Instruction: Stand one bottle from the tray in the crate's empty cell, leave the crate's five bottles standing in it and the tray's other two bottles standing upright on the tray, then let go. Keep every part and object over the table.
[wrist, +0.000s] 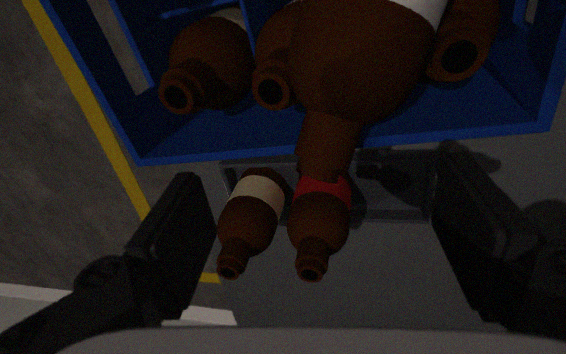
gripper: 315, 195
brown bottle: 348, 71
red-labelled bottle: 318, 223
